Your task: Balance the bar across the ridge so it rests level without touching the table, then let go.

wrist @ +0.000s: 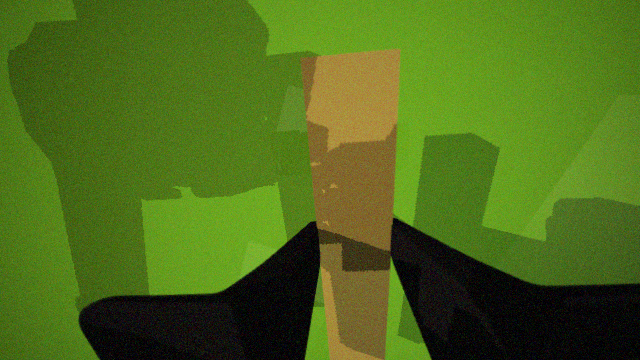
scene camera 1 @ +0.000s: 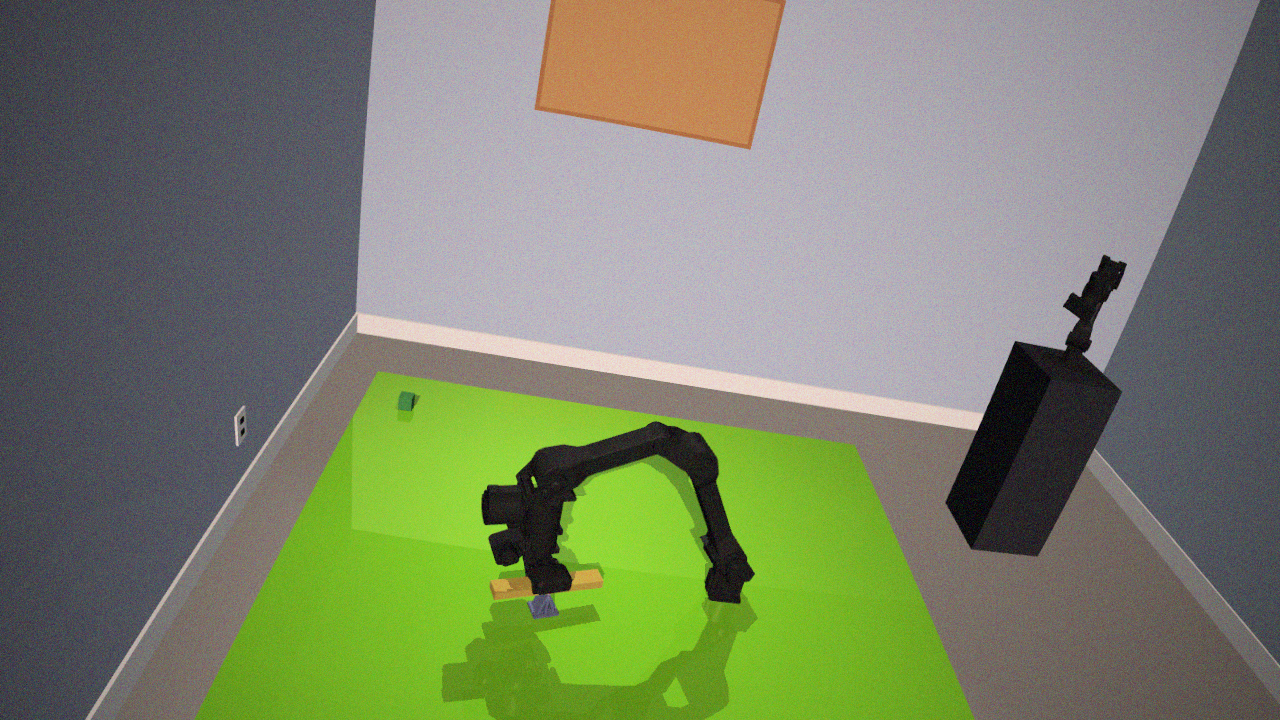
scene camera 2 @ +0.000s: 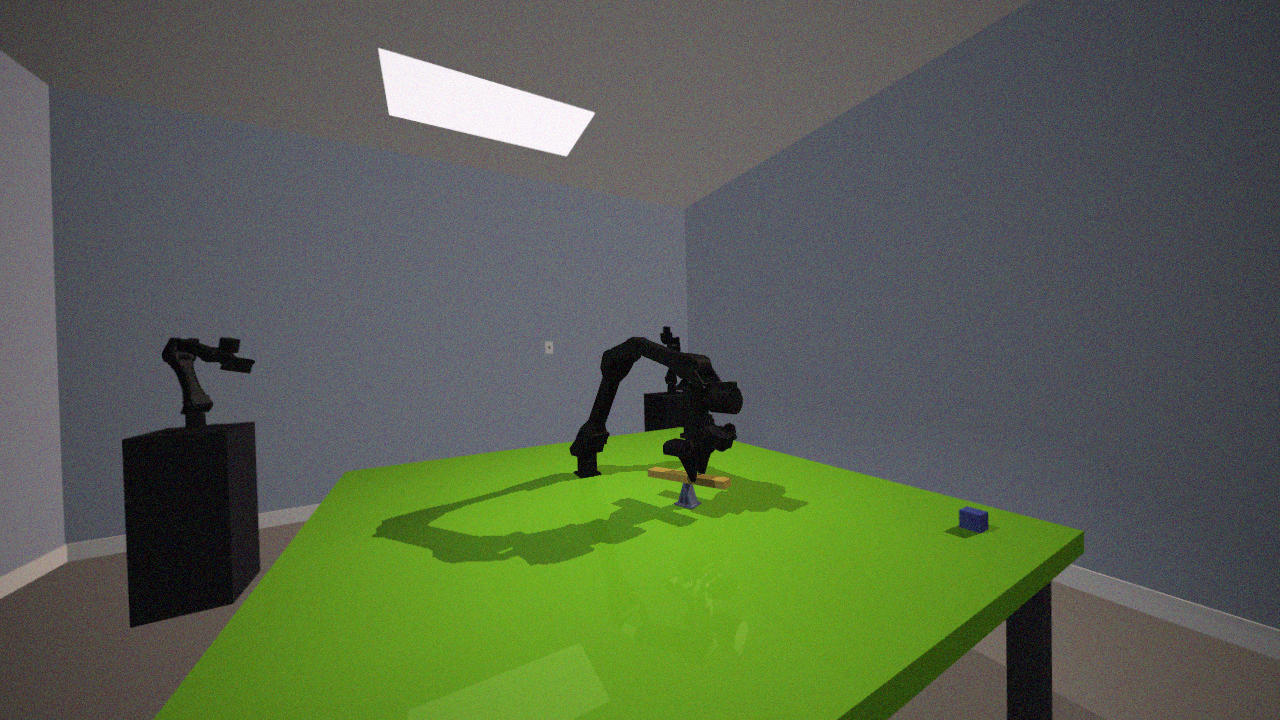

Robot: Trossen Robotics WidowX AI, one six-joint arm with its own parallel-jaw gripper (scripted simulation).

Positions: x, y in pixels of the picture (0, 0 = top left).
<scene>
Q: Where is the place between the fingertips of my gripper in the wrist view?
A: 352, 228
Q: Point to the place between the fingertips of my gripper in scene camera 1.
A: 532, 586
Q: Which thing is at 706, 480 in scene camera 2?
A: A bar.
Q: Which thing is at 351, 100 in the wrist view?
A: A bar.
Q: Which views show the bar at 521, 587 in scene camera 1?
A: The wrist view, scene camera 1 and scene camera 2: all of them.
</scene>
